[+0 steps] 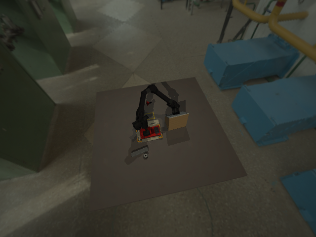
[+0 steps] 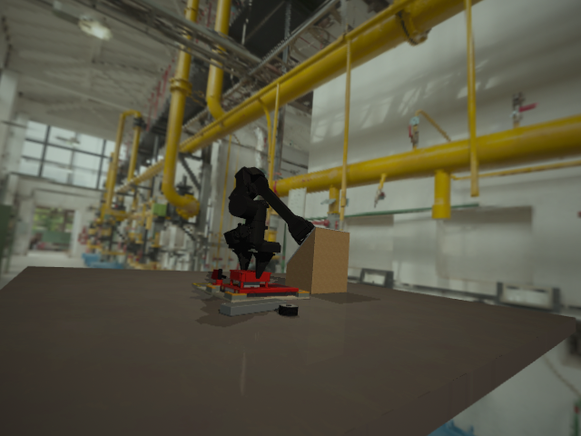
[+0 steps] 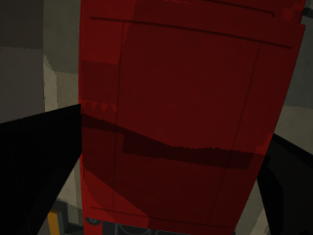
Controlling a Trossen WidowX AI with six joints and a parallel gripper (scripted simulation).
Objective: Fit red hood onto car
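My gripper tip is now 1 cm below the red hood. From my gripper tip the other things lie so: grey engine block (3 cm below); then black wheel (23 cm to the left, 4 cm below, 3 cm ahead).
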